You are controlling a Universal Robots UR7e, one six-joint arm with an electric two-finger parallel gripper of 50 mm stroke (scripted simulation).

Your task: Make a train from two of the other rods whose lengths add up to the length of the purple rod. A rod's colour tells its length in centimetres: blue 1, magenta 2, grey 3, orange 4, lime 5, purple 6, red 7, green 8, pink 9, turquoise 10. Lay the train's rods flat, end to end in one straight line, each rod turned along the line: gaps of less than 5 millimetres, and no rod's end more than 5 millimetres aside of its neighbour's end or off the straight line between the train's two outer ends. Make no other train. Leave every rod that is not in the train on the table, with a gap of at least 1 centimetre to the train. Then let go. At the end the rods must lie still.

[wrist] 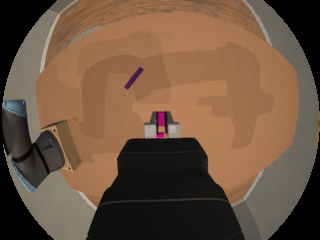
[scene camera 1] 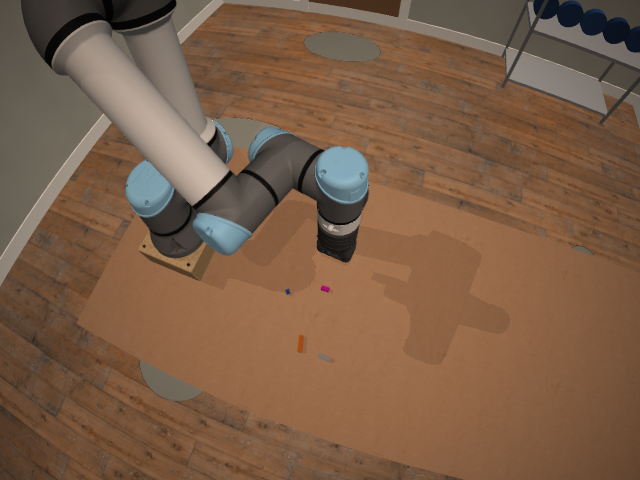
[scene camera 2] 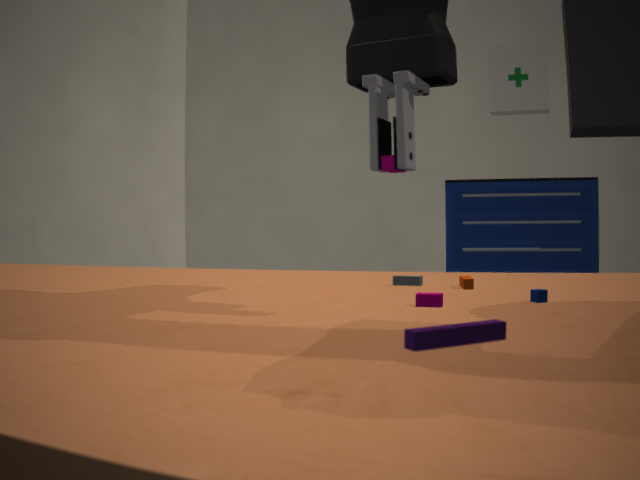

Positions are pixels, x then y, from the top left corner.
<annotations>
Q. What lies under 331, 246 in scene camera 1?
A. My gripper.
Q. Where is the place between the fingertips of my gripper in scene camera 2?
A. At 393, 170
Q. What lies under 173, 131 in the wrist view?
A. My gripper.
</annotations>
